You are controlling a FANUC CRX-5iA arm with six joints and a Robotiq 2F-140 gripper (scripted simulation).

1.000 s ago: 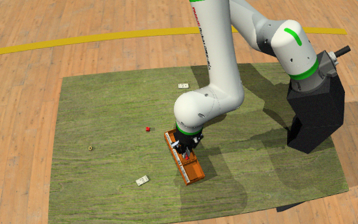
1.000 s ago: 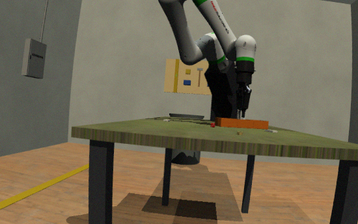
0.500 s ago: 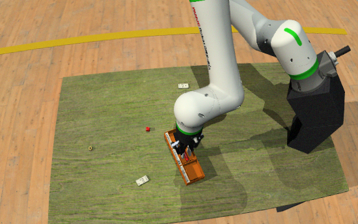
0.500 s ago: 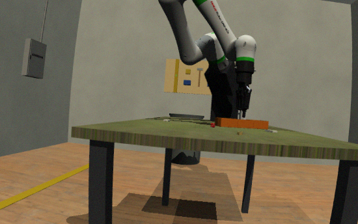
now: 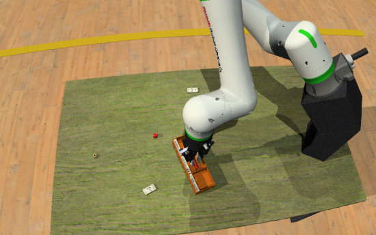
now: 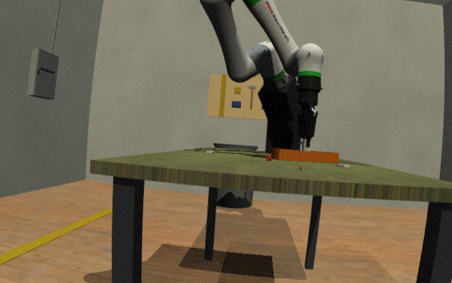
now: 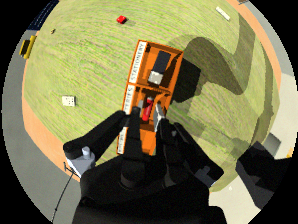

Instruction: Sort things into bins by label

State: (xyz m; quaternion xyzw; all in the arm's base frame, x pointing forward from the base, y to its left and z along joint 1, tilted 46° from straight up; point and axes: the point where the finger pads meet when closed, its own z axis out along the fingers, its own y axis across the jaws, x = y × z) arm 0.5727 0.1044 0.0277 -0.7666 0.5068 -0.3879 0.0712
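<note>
My gripper is now 10 mm short of the orange bin and 30 mm above it. From my hand the other things lie so: black-and-white block 20 mm ahead, 80 mm to the right, 40 mm below; red cylinder 40 mm below; small red cube 150 mm ahead, 150 mm to the right, 50 mm below.
</note>
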